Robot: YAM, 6 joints.
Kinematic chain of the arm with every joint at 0, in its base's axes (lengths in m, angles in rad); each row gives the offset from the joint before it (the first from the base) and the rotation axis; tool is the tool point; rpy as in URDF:
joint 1: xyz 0 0 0.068 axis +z
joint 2: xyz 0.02 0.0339 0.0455 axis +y
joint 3: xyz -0.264 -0.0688 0 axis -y
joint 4: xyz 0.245 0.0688 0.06 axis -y
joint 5: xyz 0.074 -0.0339 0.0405 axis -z
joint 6: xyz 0.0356 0 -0.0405 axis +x
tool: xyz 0 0 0 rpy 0 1.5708 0
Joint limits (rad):
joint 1: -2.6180..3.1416
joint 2: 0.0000..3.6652
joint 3: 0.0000..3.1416
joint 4: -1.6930..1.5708
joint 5: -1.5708..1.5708
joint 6: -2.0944..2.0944
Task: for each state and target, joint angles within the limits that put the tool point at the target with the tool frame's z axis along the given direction. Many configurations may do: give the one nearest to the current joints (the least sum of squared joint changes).
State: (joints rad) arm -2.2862 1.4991 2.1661 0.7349 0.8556 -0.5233
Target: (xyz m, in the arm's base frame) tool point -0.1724 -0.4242 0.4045 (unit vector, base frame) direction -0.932 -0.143 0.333
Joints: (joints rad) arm -1.8915 2.0046 1.7417 0.9224 0.9962 -0.5233
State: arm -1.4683 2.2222 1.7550 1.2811 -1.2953 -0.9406
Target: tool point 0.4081 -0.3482 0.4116 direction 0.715 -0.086 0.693
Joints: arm -0.7339 2.4241 2.3571 0.9338 -0.4282 -0.9406
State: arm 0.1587 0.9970 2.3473 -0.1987 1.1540 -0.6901
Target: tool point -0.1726 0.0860 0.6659 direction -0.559 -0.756 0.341
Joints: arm -0.6367 1.0129 2.6254 -0.0417 1.2229 -0.6901
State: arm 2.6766 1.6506 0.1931 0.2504 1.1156 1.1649
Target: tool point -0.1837 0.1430 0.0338 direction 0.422 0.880 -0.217
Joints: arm 2.6297 2.0048 0.5009 0.2165 1.3428 1.1649
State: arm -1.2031 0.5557 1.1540 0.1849 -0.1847 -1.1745
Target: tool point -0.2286 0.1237 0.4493 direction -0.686 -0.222 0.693
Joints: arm -0.5725 0.0022 1.1664 0.9889 0.5922 -1.1745
